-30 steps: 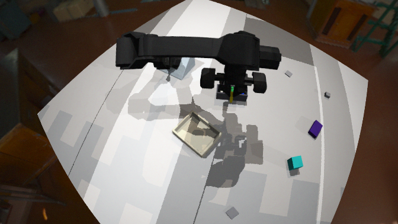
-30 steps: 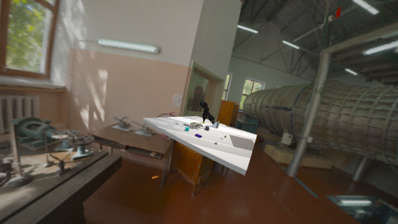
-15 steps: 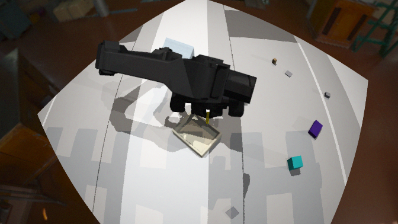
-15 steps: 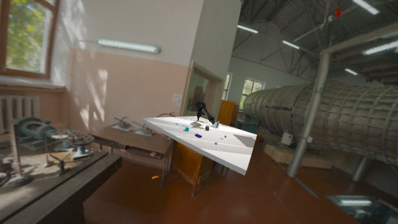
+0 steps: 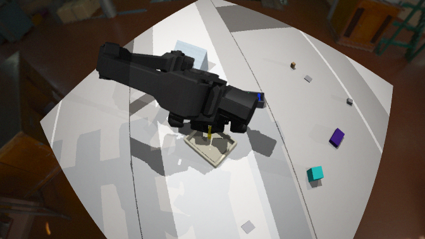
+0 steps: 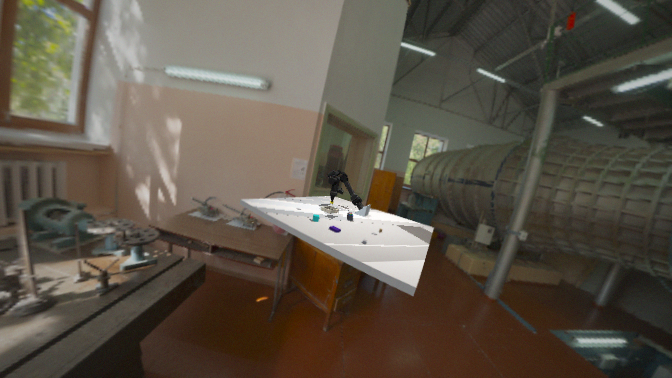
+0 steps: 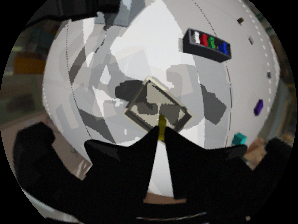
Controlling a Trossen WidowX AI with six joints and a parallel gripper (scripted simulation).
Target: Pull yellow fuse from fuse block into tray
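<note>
Right now the yellow fuse is 1 cm below my gripper tip. The rest, counted from my gripper tip: blue fuse: 22 cm to the left, 6 cm below, 6 cm ahead; teal cube: 35 cm ahead, 7 cm to the left, 7 cm below; tray: 9 cm below.
</note>
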